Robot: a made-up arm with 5 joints.
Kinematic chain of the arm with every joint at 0, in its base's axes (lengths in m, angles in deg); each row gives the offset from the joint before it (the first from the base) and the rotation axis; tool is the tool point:
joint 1: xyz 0 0 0.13 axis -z
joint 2: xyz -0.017 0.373 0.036 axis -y
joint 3: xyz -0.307 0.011 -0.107 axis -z
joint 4: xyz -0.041 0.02 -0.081 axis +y
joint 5: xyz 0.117 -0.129 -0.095 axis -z
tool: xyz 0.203 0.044 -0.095
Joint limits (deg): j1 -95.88..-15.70 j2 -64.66..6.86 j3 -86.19..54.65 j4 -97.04..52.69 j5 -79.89..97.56
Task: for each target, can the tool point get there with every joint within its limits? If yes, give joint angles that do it. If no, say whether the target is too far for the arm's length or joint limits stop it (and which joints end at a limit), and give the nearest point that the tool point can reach.
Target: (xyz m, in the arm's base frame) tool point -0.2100 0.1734 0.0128
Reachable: yes | joints -40.40 -31.61 -33.39 -50.83 76.15
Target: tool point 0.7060 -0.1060 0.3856
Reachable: no: joint limits stop it (at a limit: joint 1, joint 2) | nearest point 0.0227 -0.2636 0.3729 | short by 0.701 m
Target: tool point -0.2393 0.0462 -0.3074
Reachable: yes | joints -22.54 -0.74 -6.00 27.53 59.45
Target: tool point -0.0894 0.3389 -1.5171
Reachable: no: too far | nearest point -0.2363 0.3026 -0.4149 | short by 1.113 m
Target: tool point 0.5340 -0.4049 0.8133
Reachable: no: joint limits stop it (at a limit: joint 1, joint 2, joint 3) | nearest point 0.0035 -0.3436 0.4952 | short by 0.622 m
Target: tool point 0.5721 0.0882 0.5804
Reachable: no: joint limits stop it (at a limit: joint 1, joint 2, joint 4) | nearest point -0.0347 0.1778 0.4286 | short by 0.632 m
